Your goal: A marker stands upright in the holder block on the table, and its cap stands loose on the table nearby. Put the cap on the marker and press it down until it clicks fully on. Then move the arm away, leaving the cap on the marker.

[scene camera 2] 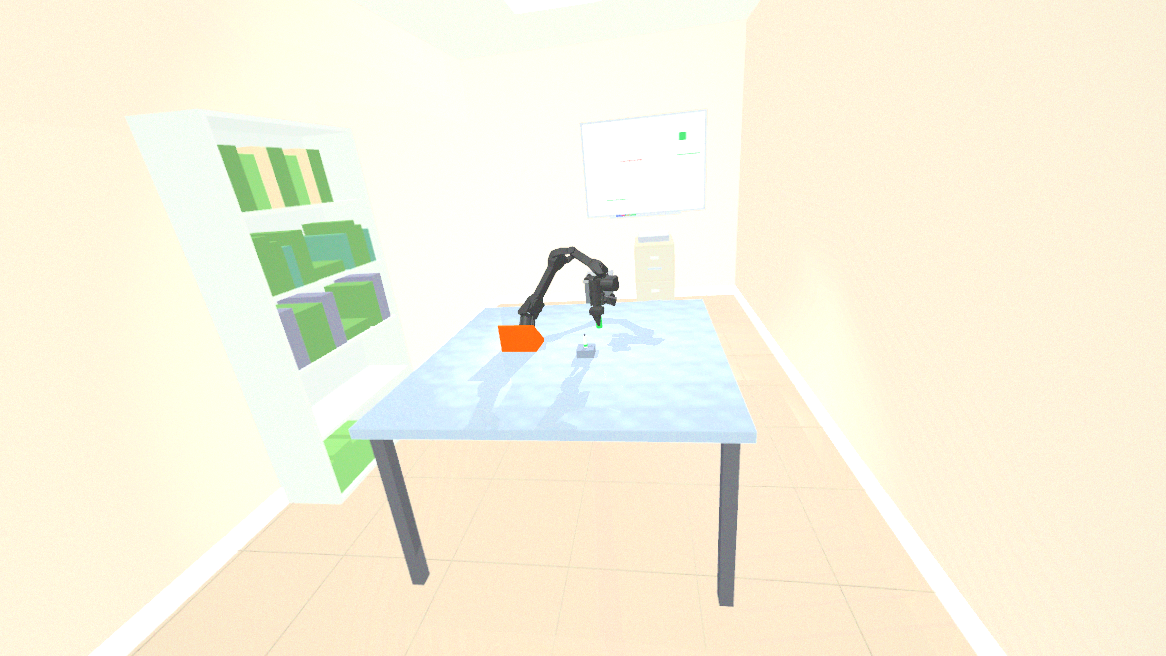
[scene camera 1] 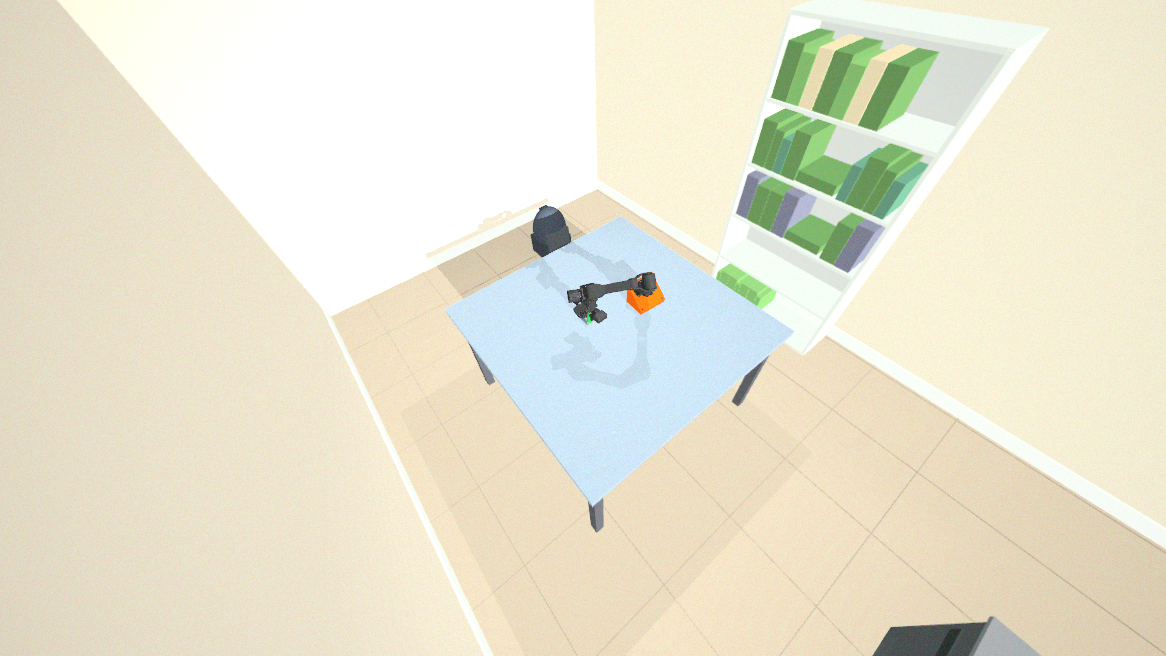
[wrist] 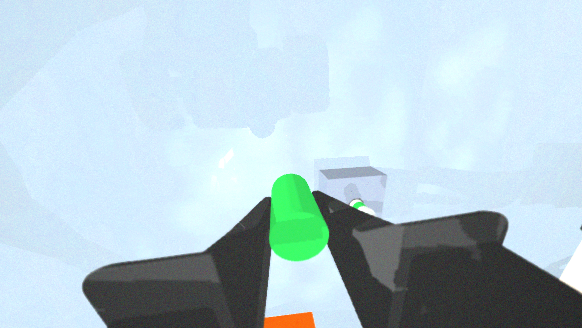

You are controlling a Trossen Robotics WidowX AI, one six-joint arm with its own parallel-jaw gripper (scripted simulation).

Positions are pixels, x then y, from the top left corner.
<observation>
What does my gripper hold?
A green cap.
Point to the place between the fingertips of my gripper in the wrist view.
292, 200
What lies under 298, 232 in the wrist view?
A green cap.
</observation>
